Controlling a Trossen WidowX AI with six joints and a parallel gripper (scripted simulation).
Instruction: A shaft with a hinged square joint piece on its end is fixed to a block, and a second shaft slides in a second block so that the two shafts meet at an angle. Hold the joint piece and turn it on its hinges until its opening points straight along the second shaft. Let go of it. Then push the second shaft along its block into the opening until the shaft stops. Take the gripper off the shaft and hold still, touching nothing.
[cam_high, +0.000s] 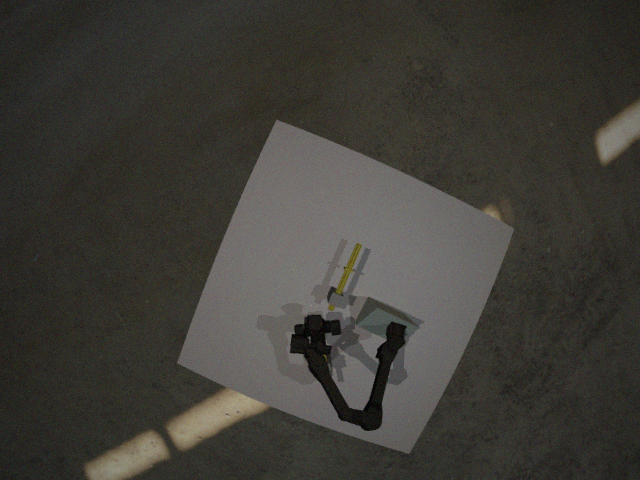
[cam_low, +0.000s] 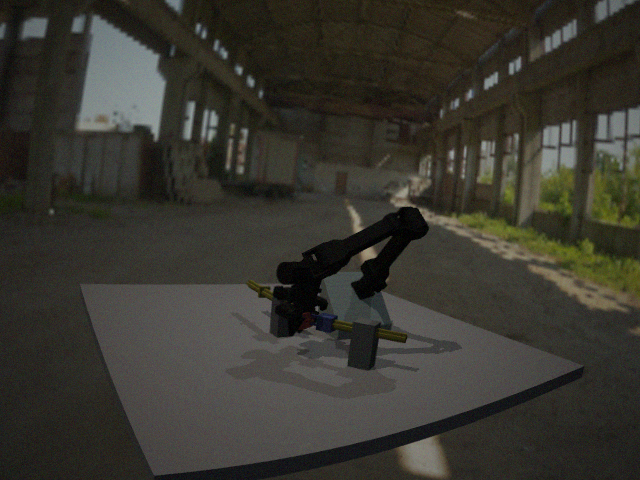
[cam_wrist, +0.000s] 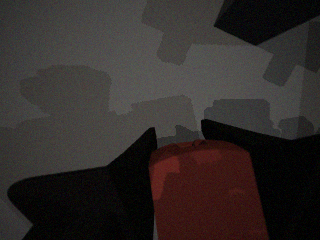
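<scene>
Right now the red joint piece is 40 mm above my gripper tip, 20 mm to the left of it and 10 mm behind it.
</scene>
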